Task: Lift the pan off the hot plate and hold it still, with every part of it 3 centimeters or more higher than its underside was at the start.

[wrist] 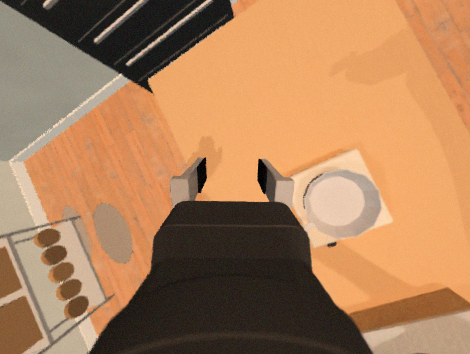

Labels:
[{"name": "gripper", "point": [232, 169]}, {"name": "cream hot plate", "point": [351, 159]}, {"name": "light grey pan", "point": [343, 203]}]

